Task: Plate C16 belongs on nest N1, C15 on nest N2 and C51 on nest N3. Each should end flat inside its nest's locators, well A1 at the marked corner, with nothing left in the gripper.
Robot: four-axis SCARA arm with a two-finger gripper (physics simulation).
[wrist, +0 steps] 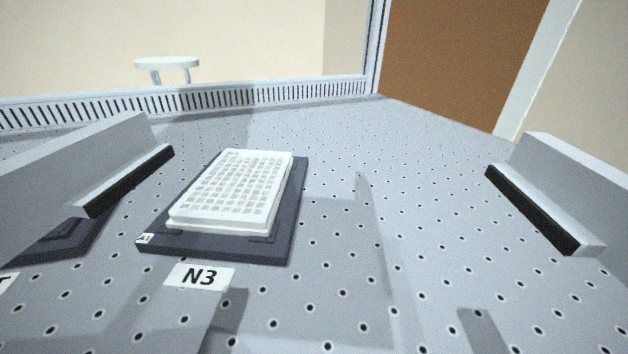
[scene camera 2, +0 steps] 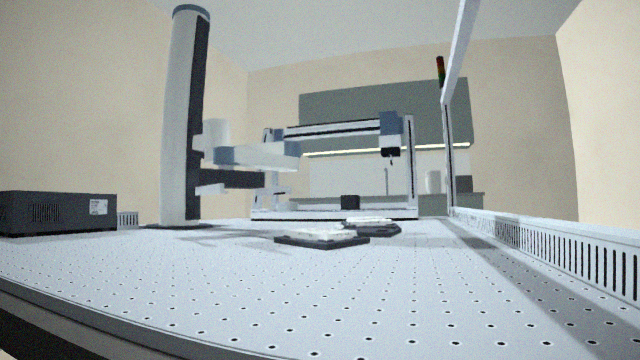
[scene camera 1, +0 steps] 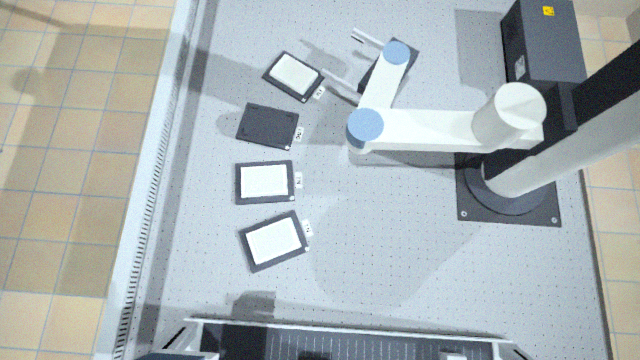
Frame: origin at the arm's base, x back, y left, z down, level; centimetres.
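Seen in the pictures: gripper, between the fingertips: (wrist: 325, 142) (scene camera 2: 258, 189) (scene camera 1: 337, 50); arm's base, origin of its link: (scene camera 1: 502, 174).
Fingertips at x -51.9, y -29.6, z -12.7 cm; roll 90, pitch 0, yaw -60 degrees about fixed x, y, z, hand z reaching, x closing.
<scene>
Offsets run from my fingertips to a thing's middle. "pt": to the spot under its first point.
A white plate {dx -12.9, dy +2.4, dz +9.5 cm} (scene camera 1: 293, 73) (scene camera 2: 320, 234) (wrist: 232, 187) lies flat inside nest N3 {dx -12.9, dy +2.4, dz +10.6 cm} (scene camera 1: 272, 79) (scene camera 2: 322, 243) (wrist: 215, 251). The nest's A1 corner mark shows in the wrist view. A second white plate {dx -18.1, dy +37.7, dz +9.5 cm} (scene camera 1: 264, 181) lies in nest N2 {dx -18.1, dy +37.7, dz +10.6 cm} (scene camera 1: 265, 201), and a third white plate {dx -13.7, dy +54.0, dz +9.5 cm} (scene camera 1: 274, 240) lies in nest N1 {pt dx -20.3, dy +57.6, dz +10.2 cm} (scene camera 1: 247, 252). Plate names and well A1 are not legible. My gripper (scene camera 1: 340, 54) (wrist: 325, 142) is wide open and empty, above the table on the arm side of N3. In the wrist view the N3 plate shows between the fingers, left of centre and farther off.
The dark OUT nest {dx -19.1, dy +20.2, dz +10.5 cm} (scene camera 1: 267, 126) holds no plate and lies between N3 and N2. A dark control box (scene camera 1: 545, 45) (scene camera 2: 59, 212) stands near the arm column (scene camera 2: 179, 115). A gantry frame (scene camera 1: 350, 327) (scene camera 2: 335, 215) and slotted side rail (scene camera 1: 150, 200) (wrist: 215, 100) border the table.
</scene>
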